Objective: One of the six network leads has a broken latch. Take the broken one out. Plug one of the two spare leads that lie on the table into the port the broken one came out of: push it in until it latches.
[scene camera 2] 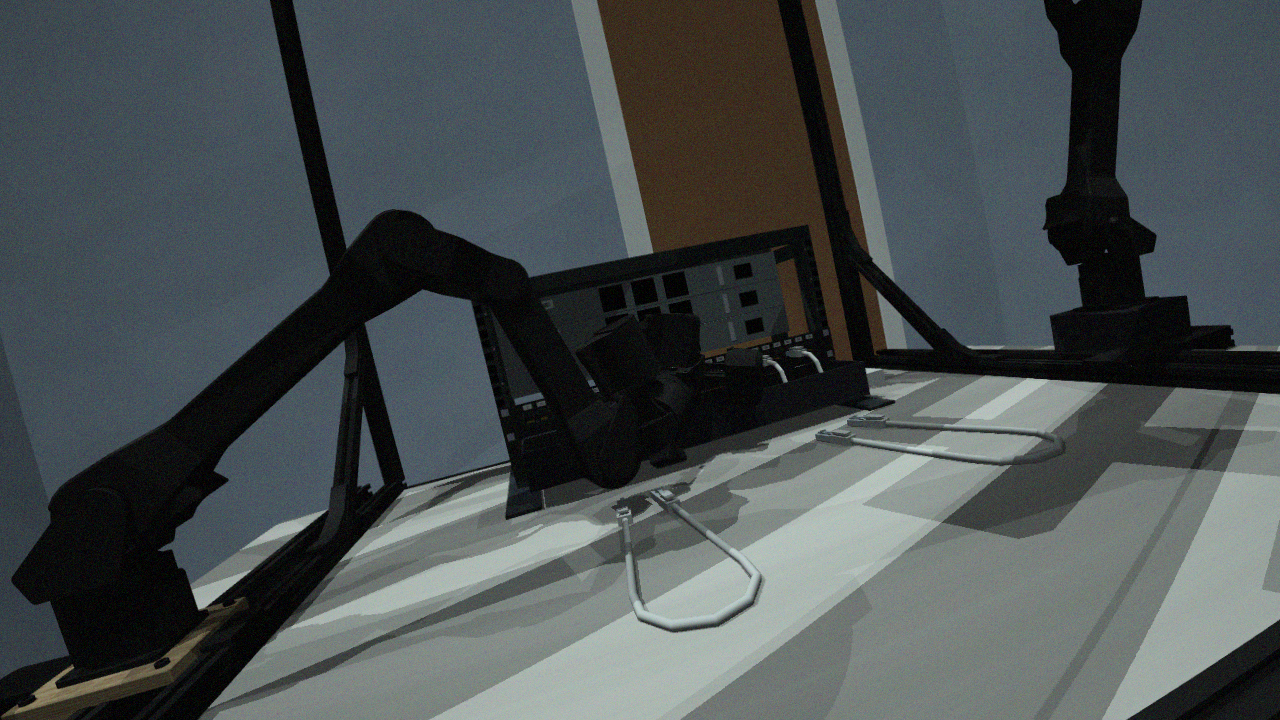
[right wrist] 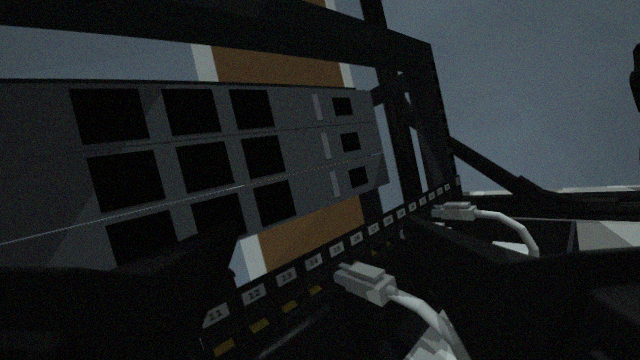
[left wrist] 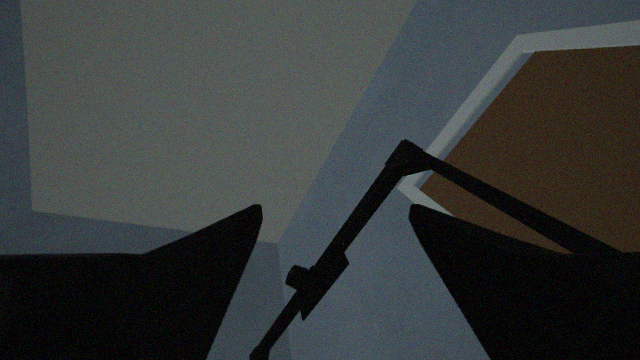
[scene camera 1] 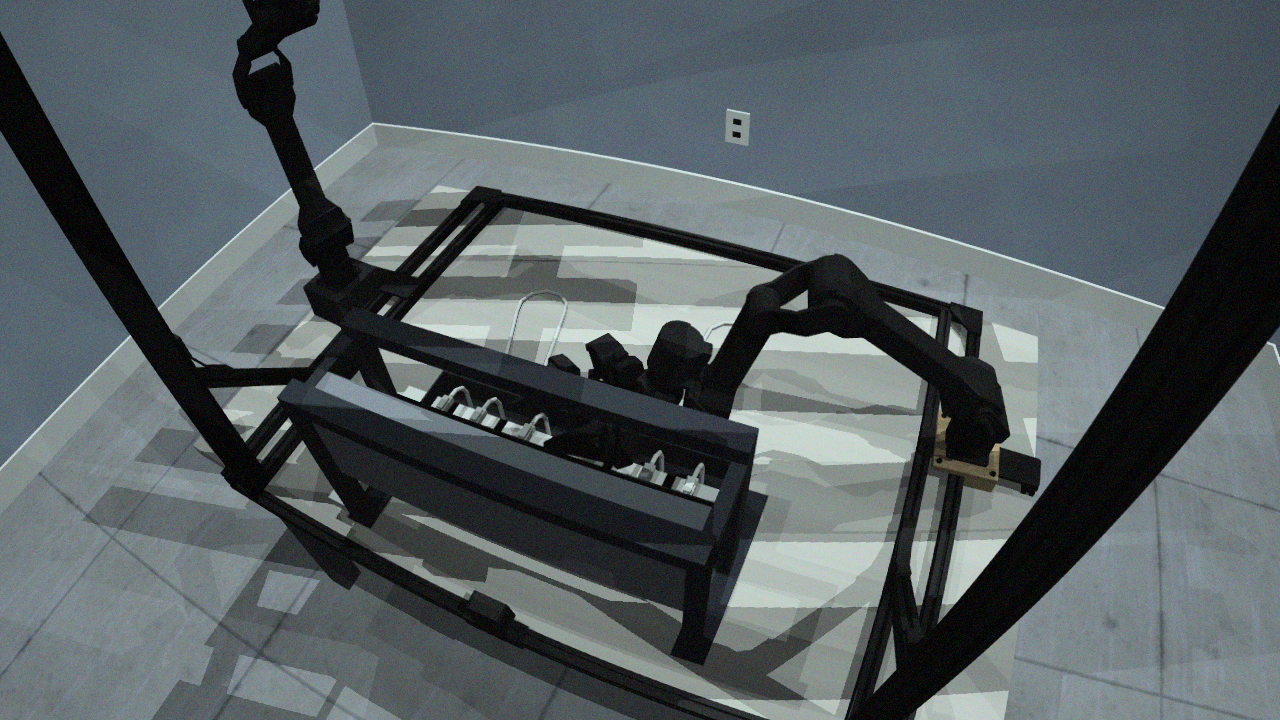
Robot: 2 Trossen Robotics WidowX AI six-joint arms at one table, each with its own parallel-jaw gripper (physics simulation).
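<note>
The black rack carries a patch panel with numbered ports. Several grey leads are plugged in along it. In the right wrist view one plug sits close in front near ports 15 and 16, and another plug sits further right. My right gripper is open and empty, close to the panel's middle. A U-shaped spare lead lies on the table behind it. A second spare lead lies to the side. My left gripper is open and empty, raised and pointing at the wall and ceiling.
A black frame runs round the table, and one of its posts crosses the left wrist view. A grey unit with square openings fills the upper rack. A brown door stands behind the rack.
</note>
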